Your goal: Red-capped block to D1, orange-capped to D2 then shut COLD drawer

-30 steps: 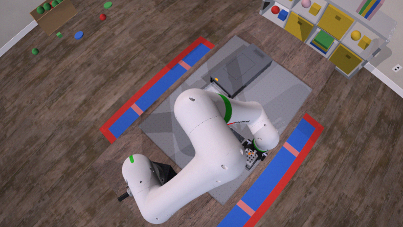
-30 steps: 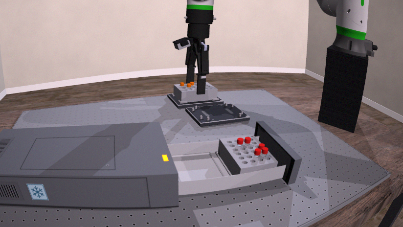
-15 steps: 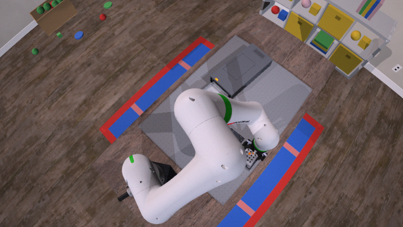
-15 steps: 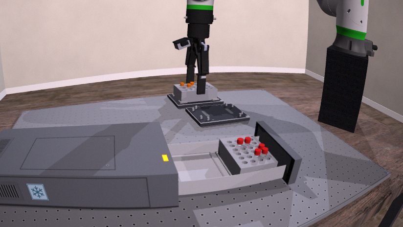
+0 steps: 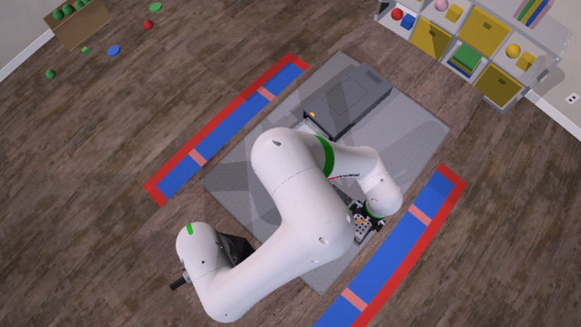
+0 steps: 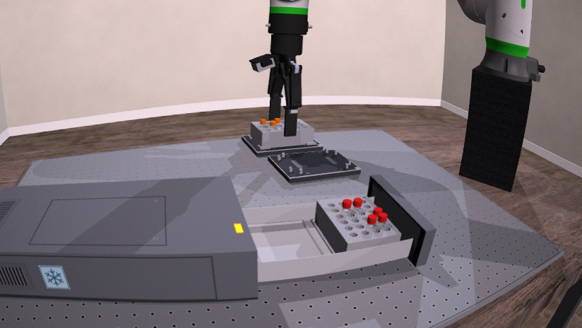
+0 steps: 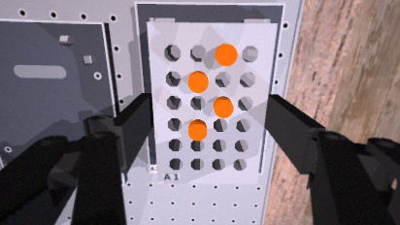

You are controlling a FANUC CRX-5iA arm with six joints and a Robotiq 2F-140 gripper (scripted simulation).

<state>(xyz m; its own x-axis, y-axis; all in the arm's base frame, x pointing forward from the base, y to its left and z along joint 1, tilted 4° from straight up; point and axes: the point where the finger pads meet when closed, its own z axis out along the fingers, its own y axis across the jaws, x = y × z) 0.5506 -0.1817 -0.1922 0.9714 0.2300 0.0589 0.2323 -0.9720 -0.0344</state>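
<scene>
The deck slot D2 lies 6 cm below my hand. The rest, counted from my hand: grey cooler COLD: 17 cm ahead, 47 cm to the left, 2 cm below; then deck slot D1: 5 cm behind, 14 cm to the left, 6 cm below; then drawer: 1 cm behind, 45 cm to the left, 2 cm below.
</scene>
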